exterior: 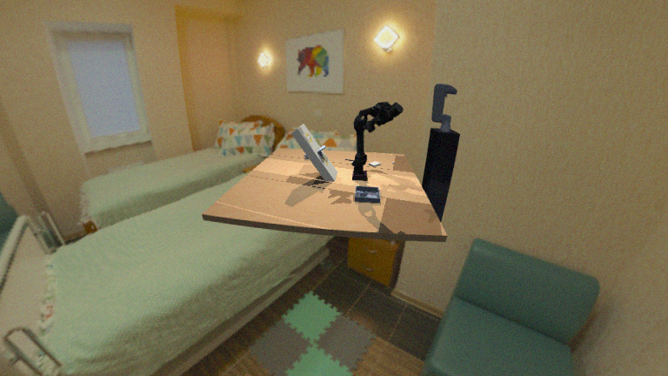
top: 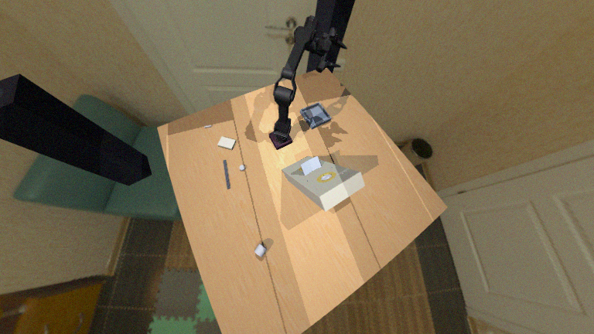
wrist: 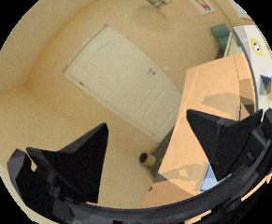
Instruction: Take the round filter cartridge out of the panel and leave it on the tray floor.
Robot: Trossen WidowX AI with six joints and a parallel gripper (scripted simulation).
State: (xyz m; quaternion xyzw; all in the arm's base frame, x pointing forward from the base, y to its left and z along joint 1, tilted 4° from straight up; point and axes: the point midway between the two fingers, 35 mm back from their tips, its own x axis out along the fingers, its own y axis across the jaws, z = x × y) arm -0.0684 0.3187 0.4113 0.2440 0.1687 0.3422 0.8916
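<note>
My gripper tip is now 400 mm short of the round filter cartridge, 340 mm to the left of it and 180 mm above it. From my gripper tip the other things lie so: white card (620 mm to the right, 450 mm below, 130 mm behind); then dark blue tray (450 mm below, 40 mm to the right, 30 mm behind).
</note>
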